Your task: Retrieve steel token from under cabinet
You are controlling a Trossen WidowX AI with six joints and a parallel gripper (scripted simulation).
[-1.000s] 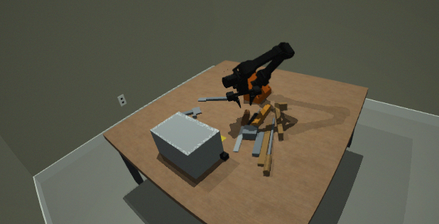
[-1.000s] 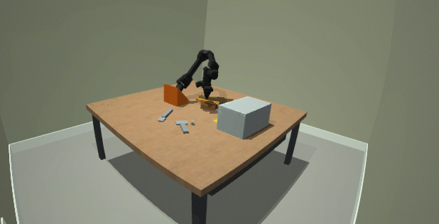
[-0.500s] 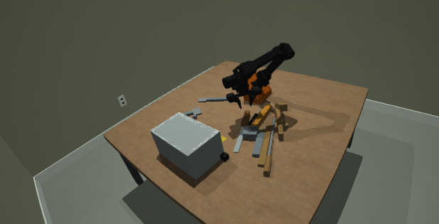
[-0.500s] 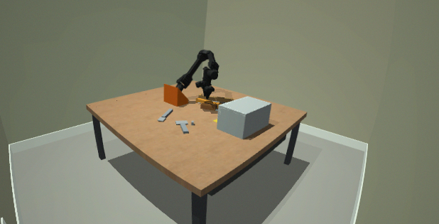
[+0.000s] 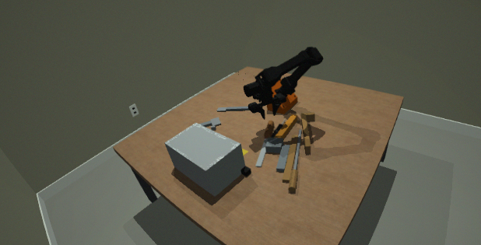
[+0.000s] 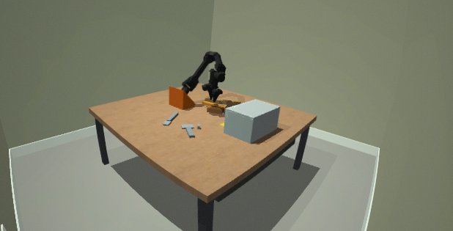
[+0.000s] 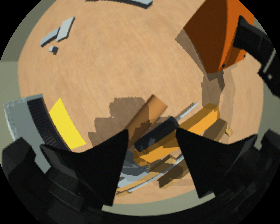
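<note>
The orange bar lies 50 mm behind my gripper tip, 70 mm to the left of it and 60 mm below it. Round my gripper tip: grey block: 90 mm ahead, 120 mm to the left, 60 mm below; then wooden stick: 100 mm ahead, 220 mm to the left, 70 mm below; then grey t-piece: 170 mm ahead, 330 mm to the right, 70 mm below.
</note>
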